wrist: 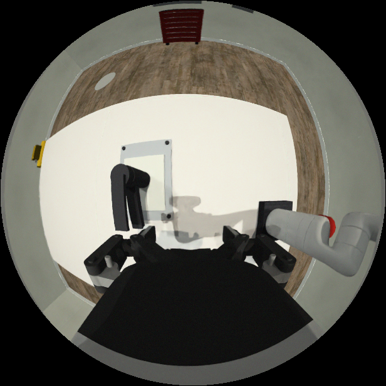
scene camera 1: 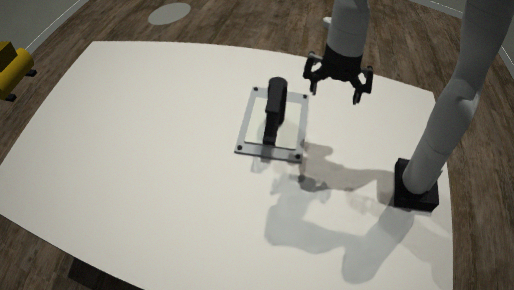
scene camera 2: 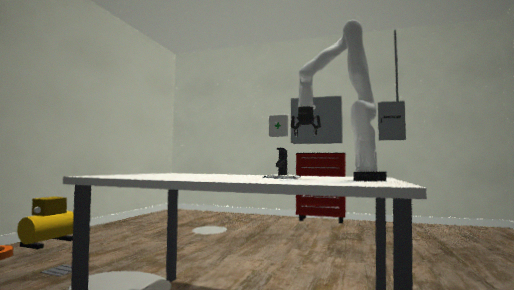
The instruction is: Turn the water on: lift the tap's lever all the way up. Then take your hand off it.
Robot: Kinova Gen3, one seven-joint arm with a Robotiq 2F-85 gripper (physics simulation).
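Places are measured from the arm's base along level axes (x left, y down, z back), in millimetres.
Pixels of known places: gripper, fingertip midpoint: (scene camera 1: 334,97) (scene camera 2: 305,136); arm's base, link origin: (scene camera 1: 415,180) (scene camera 2: 366,171).
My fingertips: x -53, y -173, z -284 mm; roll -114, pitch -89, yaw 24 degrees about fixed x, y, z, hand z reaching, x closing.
For each thing: its middle in the pictures, then the offset to it from my fingertips. "spot": a spot on its surface instead. Level surfaces: height alone.
- black tap, surface spot: (scene camera 1: 281,119) spot: dz -115, dx -67, dy +180 mm
- grey-edged plate, surface spot: (scene camera 1: 304,122) spot: dz -54, dx -93, dy +204 mm
- spout, body centre: (scene camera 1: 272,122) dz -131, dx -13, dy +134 mm
- white table, surface height: dy +212 mm
A black tap (scene camera 1: 281,119) (scene camera 2: 283,166) (wrist: 140,178) stands upright on a grey-edged plate (scene camera 1: 304,122) (wrist: 168,175) on the table. Its flat lever (scene camera 1: 273,104) (wrist: 119,202) lies at the top, above the spout (scene camera 1: 270,134) (wrist: 134,207) and pointing the same way. In the scene camera 2 view the lever's end is small, and its exact tilt is hard to tell. My gripper (scene camera 1: 334,97) (scene camera 2: 306,134) (wrist: 189,233) is open and empty. It hangs higher than the tap and off to its side, apart from the lever.
The white table (scene camera 1: 125,150) (scene camera 2: 200,181) carries the arm's black base (scene camera 1: 416,200) (scene camera 2: 370,176) (wrist: 263,215) at the right. A red tool cabinet (scene camera 2: 320,206) (wrist: 181,26) stands beyond the table. A yellow machine (scene camera 1: 15,72) (scene camera 2: 47,225) stands at the left, off the table.
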